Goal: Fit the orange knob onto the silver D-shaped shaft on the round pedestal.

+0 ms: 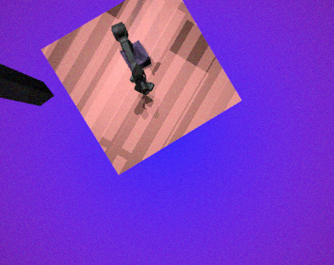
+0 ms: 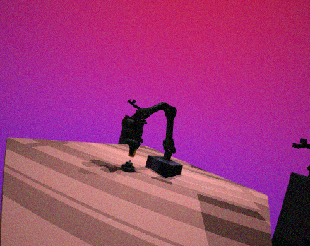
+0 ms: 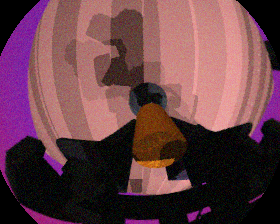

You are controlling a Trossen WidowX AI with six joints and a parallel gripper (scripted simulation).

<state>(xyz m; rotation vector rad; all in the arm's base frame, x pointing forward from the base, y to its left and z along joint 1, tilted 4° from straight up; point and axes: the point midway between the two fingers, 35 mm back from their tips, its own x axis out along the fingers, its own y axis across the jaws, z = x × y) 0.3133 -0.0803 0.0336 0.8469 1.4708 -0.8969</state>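
Right now my gripper tip is 60 mm above the round dark pedestal. Round my gripper tip: orange knob: 30 mm above.
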